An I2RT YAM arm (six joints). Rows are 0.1 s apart.
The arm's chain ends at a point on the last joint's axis. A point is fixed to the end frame.
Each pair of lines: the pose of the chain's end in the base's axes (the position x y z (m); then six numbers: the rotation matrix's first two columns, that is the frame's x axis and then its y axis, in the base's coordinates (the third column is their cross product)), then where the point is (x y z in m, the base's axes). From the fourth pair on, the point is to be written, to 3 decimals.
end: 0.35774 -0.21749 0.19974 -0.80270 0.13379 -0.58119 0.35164 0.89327 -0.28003
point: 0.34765 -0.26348 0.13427
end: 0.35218 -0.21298 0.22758 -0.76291 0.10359 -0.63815 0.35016 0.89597 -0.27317
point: 0.34773 -0.26043 0.16252
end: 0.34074 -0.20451 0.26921 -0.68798 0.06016 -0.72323 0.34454 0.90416 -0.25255
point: 0.34561 -0.25333 0.20521
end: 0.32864 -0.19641 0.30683 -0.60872 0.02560 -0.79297 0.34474 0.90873 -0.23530
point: 0.342 -0.246 0.245
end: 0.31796 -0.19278 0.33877 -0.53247 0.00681 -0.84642 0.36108 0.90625 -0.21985
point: 0.337 -0.244 0.279
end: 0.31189 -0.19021 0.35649 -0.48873 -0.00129 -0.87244 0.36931 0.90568 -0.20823
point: 0.334 -0.242 0.298
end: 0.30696 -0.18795 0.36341 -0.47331 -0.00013 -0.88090 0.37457 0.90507 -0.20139
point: 0.330 -0.239 0.306
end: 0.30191 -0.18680 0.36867 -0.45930 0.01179 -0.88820 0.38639 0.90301 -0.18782
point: 0.325 -0.238 0.311
